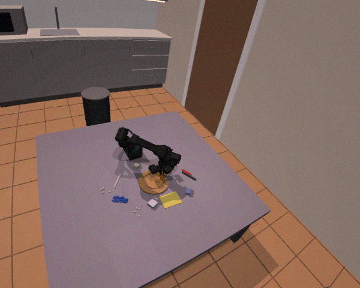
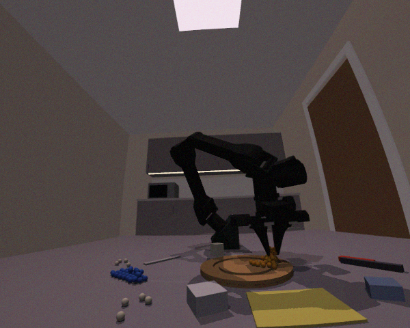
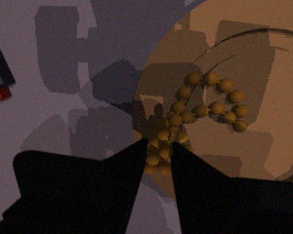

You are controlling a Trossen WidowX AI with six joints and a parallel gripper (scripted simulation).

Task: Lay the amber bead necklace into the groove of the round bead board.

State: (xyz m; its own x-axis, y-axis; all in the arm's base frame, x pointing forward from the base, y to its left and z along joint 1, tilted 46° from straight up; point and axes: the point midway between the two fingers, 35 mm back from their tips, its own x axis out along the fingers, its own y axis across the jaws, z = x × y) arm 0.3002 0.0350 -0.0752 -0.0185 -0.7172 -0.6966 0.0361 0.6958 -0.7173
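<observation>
Now: the round wooden bead board 80 mm to the right of my gripper tip, 20 mm ahead of it and 10 mm below it. Round my gripper tip: blue block: 200 mm ahead, 80 mm to the left, 10 mm below; then red-and-black tool: 170 mm to the left, 70 mm ahead, 20 mm below; then yellow pad: 190 mm ahead, 50 mm to the right, 20 mm below.
</observation>
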